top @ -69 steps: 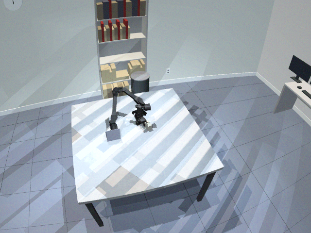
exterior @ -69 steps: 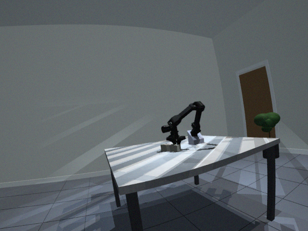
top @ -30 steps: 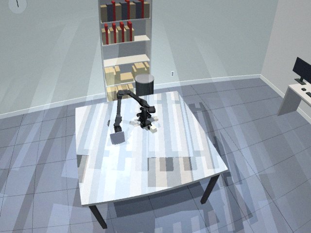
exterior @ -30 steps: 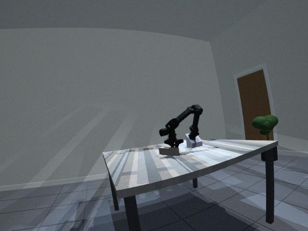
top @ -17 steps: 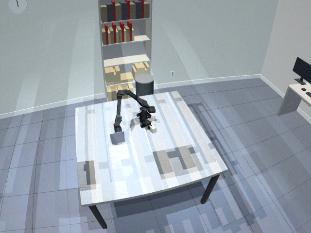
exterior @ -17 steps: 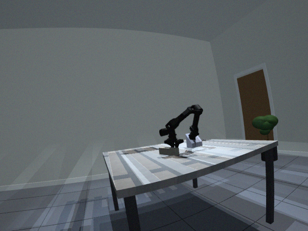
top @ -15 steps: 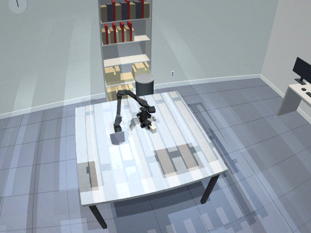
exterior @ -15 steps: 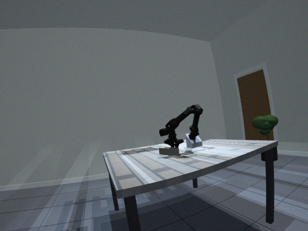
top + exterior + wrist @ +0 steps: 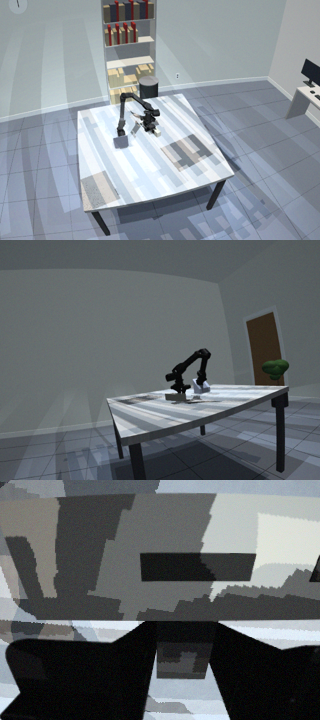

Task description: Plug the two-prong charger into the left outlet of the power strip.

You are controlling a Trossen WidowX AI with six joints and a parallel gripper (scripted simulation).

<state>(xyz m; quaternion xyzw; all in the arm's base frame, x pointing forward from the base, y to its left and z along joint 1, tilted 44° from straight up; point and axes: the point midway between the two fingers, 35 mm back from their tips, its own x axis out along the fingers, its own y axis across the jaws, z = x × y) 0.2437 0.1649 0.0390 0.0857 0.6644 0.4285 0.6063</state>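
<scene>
Right now my gripper tip is 20 mm short of the black two-prong charger, 10 mm to the right of it and 10 mm below it.
</scene>
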